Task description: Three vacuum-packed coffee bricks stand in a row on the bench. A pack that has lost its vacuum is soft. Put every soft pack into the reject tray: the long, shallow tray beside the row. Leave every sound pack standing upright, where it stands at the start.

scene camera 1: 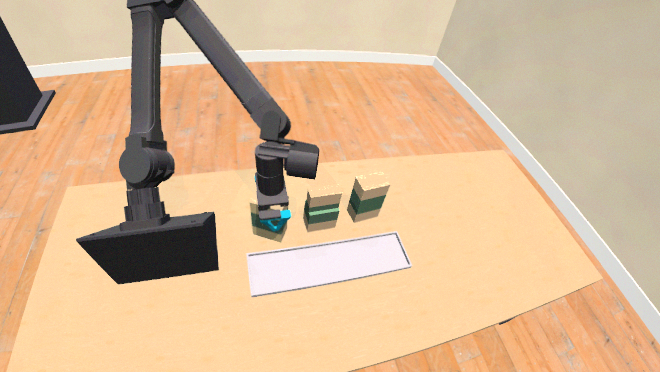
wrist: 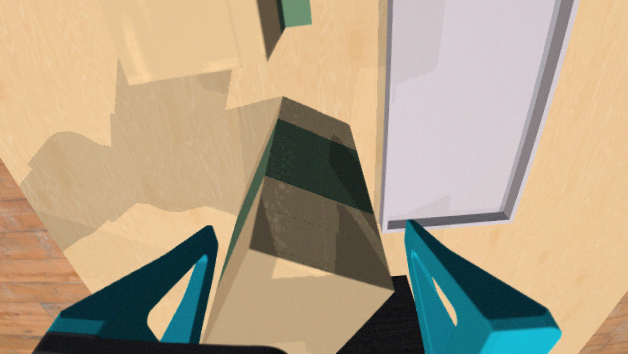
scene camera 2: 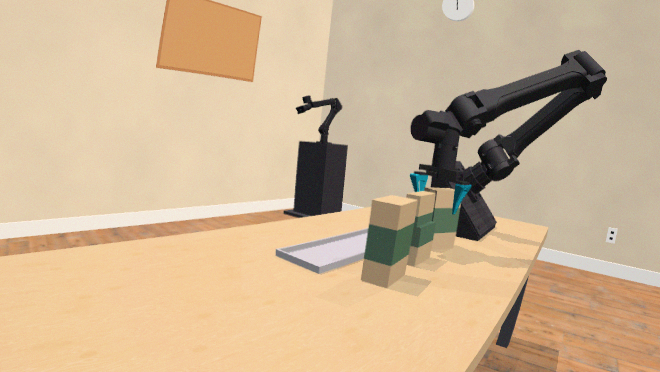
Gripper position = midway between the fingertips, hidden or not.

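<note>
I can see a reject tray (scene camera 1: pixel 275 271), and the wrist view gives me the tray too (wrist: pixel 467 85), as does scene camera 2 (scene camera 2: pixel 325 253). My own gripper (scene camera 2: pixel 435 209) is visible to me as well. Scene camera 1 has the gripper (scene camera 1: pixel 273 214), and so does the wrist view, where I find the gripper (wrist: pixel 308 232).
</note>
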